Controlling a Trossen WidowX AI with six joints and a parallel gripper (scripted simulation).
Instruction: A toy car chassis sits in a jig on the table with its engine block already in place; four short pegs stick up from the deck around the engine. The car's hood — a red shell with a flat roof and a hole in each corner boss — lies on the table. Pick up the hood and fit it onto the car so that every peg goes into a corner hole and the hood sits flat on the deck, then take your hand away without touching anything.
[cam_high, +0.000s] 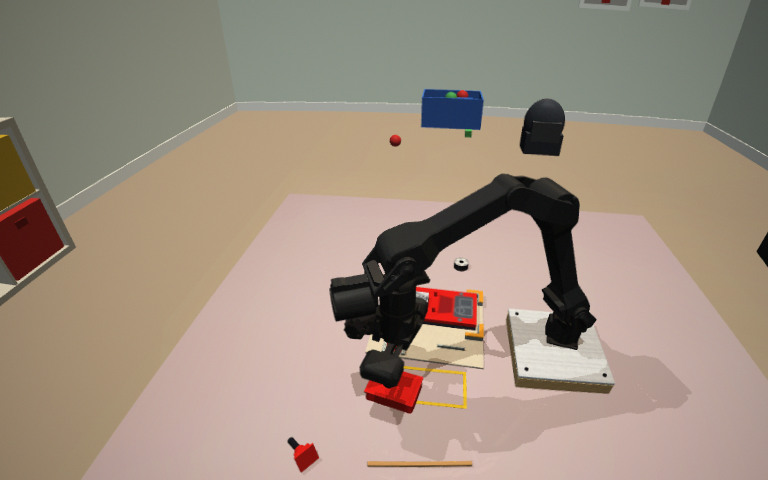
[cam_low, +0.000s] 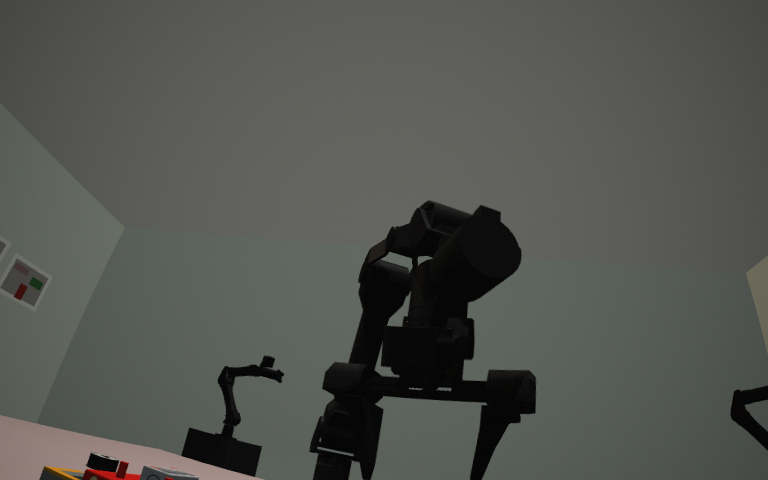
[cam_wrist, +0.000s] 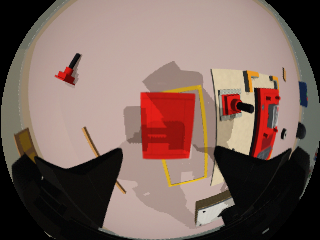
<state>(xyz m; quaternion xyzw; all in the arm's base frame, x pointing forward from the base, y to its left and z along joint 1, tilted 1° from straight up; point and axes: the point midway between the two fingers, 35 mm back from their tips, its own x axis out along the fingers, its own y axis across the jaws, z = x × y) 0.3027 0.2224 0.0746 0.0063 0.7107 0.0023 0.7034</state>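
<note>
Now: the red hood 60 mm below my gripper tip. From my gripper tip the other things lie so: wooden stick (120 mm to the left, 80 mm below, 80 mm behind); then beige jig (220 mm to the right, 70 mm below).
</note>
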